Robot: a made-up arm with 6 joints.
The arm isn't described. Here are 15 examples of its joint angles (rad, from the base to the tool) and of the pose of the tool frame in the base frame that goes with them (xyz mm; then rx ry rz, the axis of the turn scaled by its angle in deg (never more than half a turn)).
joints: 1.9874 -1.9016 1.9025 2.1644 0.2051 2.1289
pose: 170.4 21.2 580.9 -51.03 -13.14 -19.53
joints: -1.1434 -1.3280 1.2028 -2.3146 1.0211 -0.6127
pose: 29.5 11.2 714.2 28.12 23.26 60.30
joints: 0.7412 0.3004 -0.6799 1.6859 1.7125 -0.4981
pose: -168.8 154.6 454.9 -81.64 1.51 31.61
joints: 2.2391 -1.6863 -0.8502 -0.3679 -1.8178 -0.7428
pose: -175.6 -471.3 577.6 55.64 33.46 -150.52
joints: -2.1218 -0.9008 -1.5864 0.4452 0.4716 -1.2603
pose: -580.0 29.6 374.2 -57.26 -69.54 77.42
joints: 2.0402 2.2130 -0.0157 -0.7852 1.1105 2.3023
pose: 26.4 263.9 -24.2 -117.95 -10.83 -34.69
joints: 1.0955 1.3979 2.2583 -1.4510 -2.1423 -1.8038
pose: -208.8 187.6 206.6 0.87 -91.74 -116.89
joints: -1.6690 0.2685 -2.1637 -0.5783 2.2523 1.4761
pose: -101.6 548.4 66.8 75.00 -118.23 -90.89
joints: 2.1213 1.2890 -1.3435 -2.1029 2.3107 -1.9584
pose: -462.4 -302.2 549.3 -12.78 -28.53 136.65
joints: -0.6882 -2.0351 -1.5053 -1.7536 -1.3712 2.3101
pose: -112.1 399.6 573.1 3.58 -27.55 -79.32
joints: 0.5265 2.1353 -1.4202 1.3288 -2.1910 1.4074
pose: 144.2 111.1 -295.5 -58.98 142.11 64.81
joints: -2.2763 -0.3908 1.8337 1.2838 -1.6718 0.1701
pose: -286.0 -190.4 301.6 -58.45 -126.08 87.95
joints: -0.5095 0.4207 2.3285 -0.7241 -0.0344 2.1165
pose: 428.5 7.3 601.4 -10.62 27.27 47.11
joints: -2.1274 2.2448 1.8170 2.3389 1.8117 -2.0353
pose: -236.9 261.3 -408.3 -58.92 -131.76 10.61
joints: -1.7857 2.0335 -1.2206 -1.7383 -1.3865 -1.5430
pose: -176.7 259.4 -280.7 -169.81 -3.45 44.62
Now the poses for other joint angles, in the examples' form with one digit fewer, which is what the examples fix.
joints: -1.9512 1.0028 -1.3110 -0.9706 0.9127 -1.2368
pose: 50 7 532 44.8 -7.1 50.6
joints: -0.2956 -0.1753 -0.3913 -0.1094 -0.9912 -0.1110
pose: 458 -1 662 2.6 53.0 -0.5
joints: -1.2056 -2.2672 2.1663 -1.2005 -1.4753 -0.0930
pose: -20 -9 -72 95.2 -127.0 66.6
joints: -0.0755 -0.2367 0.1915 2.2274 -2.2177 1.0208
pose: 561 -18 575 86.4 3.3 134.2
